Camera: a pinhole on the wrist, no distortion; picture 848 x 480 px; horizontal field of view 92.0 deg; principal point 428.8 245.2 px. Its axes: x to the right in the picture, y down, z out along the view. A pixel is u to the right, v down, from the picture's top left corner.
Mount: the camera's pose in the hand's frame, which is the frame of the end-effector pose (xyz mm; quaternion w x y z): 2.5 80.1 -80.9 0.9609 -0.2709 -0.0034 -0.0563
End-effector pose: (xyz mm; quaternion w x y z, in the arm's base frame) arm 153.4 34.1 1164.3 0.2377 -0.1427 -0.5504 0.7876
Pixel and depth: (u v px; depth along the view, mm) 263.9 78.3 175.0
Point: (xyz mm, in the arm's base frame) 137.9 -119.2 1087.4
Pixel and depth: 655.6 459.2 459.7
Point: -297.5 -106.1 780.7
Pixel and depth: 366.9 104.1 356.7
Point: 25.6 -270.9 1106.5
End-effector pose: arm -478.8 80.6 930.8 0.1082 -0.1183 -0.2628 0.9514
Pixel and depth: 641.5 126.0 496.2
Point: -867.9 -212.2 1144.9
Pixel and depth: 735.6 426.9 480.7
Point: -987.1 -319.8 808.8
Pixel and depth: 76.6 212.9 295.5
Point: -329.6 -270.1 990.3
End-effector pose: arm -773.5 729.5 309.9 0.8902 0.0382 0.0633 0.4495
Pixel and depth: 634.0 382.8 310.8
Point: -899.7 1056.0 469.5
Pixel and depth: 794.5 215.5 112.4
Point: -805.3 884.8 339.6
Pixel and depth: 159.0 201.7 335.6
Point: -1064.6 702.7 571.0
